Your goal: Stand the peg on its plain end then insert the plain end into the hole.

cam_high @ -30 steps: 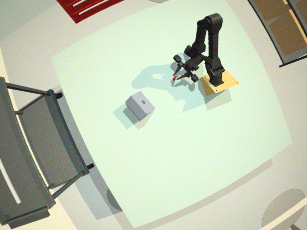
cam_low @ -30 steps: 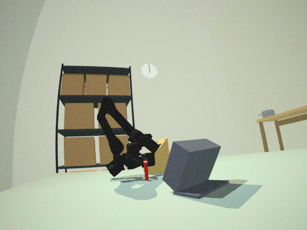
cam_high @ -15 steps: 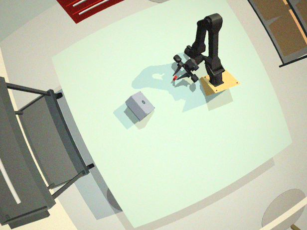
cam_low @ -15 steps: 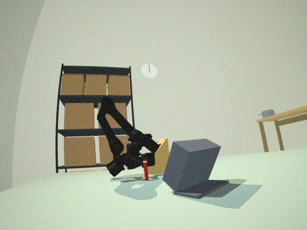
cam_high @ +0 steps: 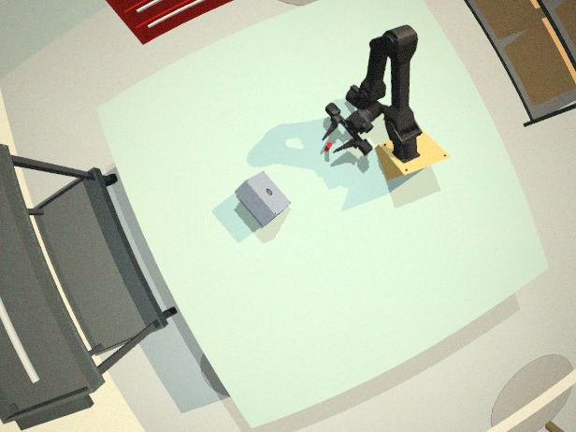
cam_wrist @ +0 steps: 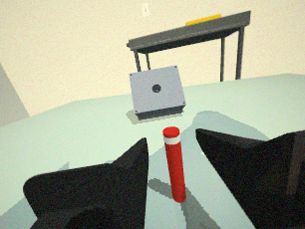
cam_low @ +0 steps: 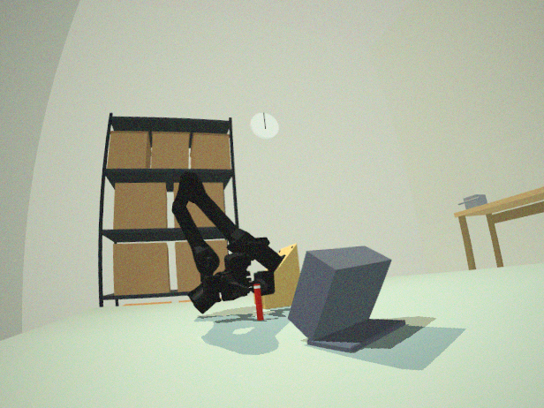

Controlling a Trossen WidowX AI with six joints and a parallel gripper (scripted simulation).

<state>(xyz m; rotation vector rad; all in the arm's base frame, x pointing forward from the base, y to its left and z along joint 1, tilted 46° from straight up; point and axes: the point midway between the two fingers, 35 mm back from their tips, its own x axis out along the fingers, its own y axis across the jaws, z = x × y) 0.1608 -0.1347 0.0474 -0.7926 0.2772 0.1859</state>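
My gripper tip is 1 cm past the red peg and 1 cm above it. Also, from my gripper tip: grey sloped panel: 23 cm ahead, 6 cm to the left.
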